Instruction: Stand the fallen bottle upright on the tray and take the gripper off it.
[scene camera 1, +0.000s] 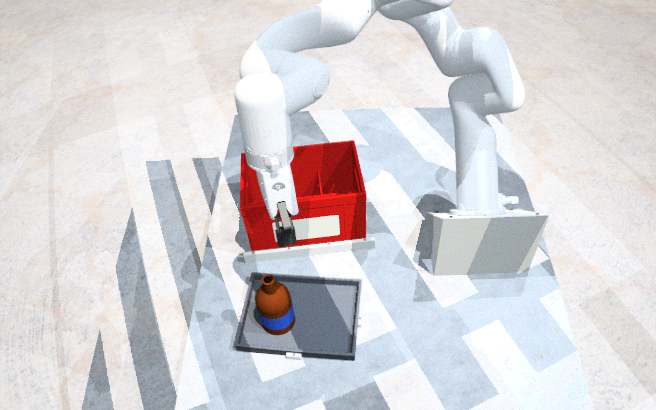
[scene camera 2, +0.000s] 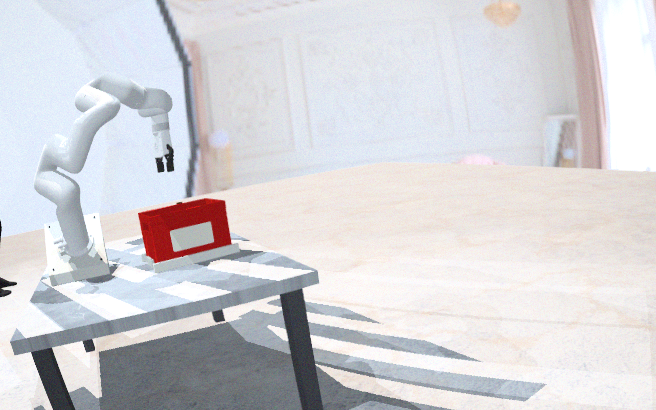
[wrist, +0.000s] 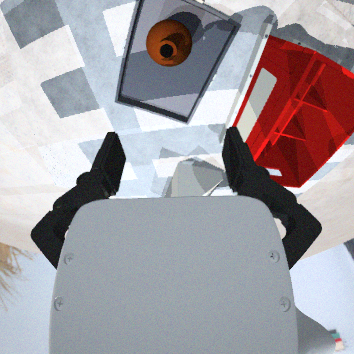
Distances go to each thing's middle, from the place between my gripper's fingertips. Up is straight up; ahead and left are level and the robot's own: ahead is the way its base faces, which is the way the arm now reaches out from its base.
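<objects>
Brown bottle (scene camera 1: 273, 300), position counted from my hand: 40 mm ahead, 20 mm to the left, 210 mm below.
</objects>
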